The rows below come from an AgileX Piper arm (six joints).
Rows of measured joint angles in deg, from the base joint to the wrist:
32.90, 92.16, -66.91, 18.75, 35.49, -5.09
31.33, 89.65, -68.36, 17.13, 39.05, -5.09
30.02, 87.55, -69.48, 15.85, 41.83, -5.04
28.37, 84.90, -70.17, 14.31, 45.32, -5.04
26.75, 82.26, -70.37, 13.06, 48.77, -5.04
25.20, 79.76, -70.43, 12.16, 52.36, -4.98
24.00, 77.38, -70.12, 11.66, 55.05, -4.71
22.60, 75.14, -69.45, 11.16, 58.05, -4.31
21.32, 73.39, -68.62, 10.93, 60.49, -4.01
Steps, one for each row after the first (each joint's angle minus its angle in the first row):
-1.57, -2.51, -1.45, -1.62, 3.56, 0.00
-2.88, -4.61, -2.57, -2.90, 6.34, 0.05
-4.53, -7.26, -3.26, -4.44, 9.83, 0.05
-6.15, -9.90, -3.46, -5.69, 13.28, 0.05
-7.70, -12.40, -3.52, -6.59, 16.87, 0.11
-8.90, -14.78, -3.21, -7.09, 19.56, 0.38
-10.30, -17.02, -2.54, -7.59, 22.56, 0.78
-11.58, -18.77, -1.71, -7.82, 25.00, 1.08

